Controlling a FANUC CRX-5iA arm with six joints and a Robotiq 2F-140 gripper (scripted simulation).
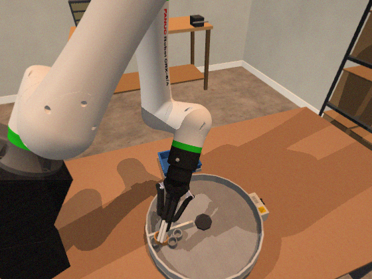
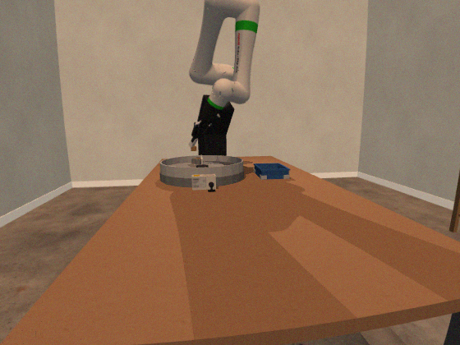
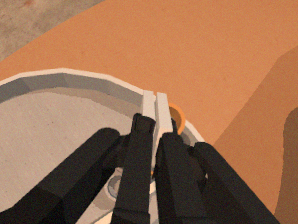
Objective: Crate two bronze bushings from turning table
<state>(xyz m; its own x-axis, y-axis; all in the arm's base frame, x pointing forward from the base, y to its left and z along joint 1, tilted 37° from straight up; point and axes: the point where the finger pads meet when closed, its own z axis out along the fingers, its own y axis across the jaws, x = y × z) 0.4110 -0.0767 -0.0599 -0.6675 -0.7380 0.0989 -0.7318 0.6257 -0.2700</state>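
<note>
My gripper is now 60 mm short of the blue crate, 430 mm to the right of it and 150 mm above it. Round my hand: turning table (140 mm ahead, 80 mm to the left, 120 mm below).
</note>
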